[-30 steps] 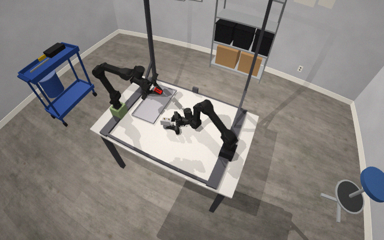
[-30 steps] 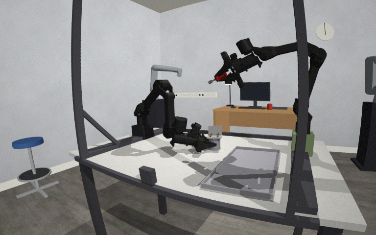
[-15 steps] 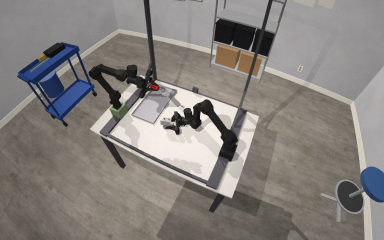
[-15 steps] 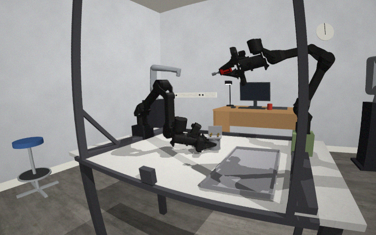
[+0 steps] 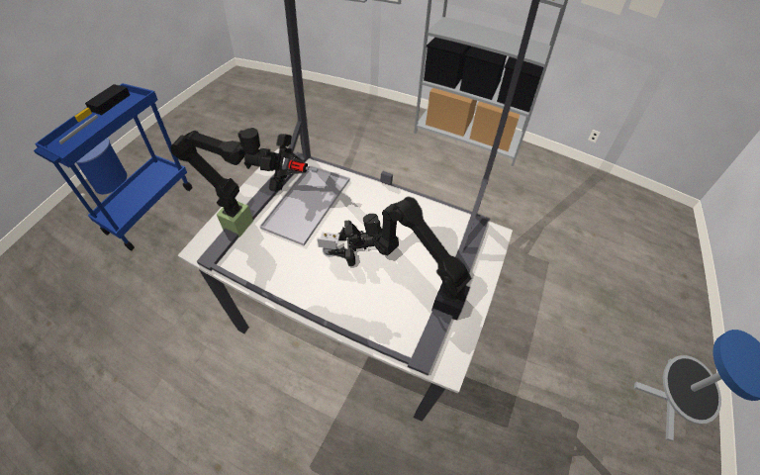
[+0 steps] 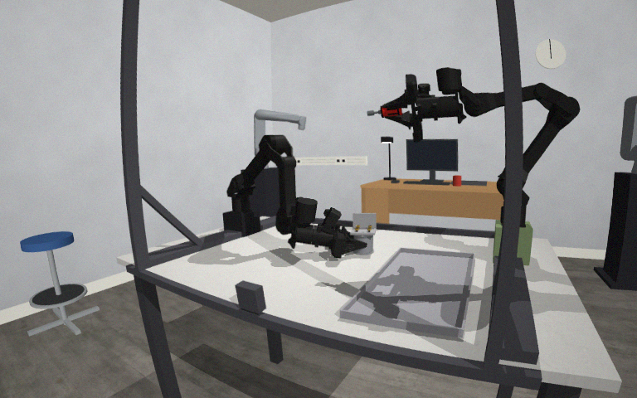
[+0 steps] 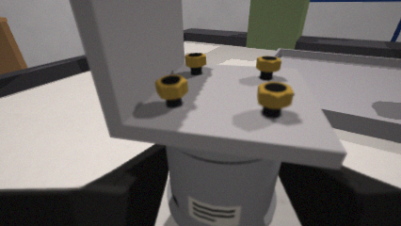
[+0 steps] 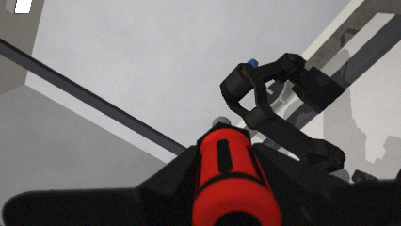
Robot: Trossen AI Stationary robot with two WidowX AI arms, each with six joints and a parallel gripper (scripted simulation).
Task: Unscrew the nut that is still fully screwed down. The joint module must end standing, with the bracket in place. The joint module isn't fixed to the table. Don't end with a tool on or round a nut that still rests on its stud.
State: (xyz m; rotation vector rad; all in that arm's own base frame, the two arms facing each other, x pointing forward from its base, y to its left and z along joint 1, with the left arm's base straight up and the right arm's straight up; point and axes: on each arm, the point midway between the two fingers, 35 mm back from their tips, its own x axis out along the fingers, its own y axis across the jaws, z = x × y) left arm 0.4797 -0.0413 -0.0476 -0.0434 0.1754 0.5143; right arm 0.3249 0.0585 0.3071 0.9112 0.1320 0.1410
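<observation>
Now: the red-handled nut driver 1 cm behind my right hand and 3 cm to the left of it. The rest, counted from my right hand: l-shaped bracket (10 cm to the left, 33 cm below); then grey joint module (10 cm to the left, 37 cm below); then shallow grey tray (19 cm behind, 11 cm to the right, 40 cm below).
The grey joint module lies 10 mm ahead of my left hand and 30 mm to the right of it. Also, from my left hand: l-shaped bracket: 10 mm ahead, 30 mm to the right, 40 mm above; then dark table-edge rail: 300 mm ahead, 20 mm below; then shallow grey tray: 170 mm behind, 240 mm to the right, 30 mm below.
</observation>
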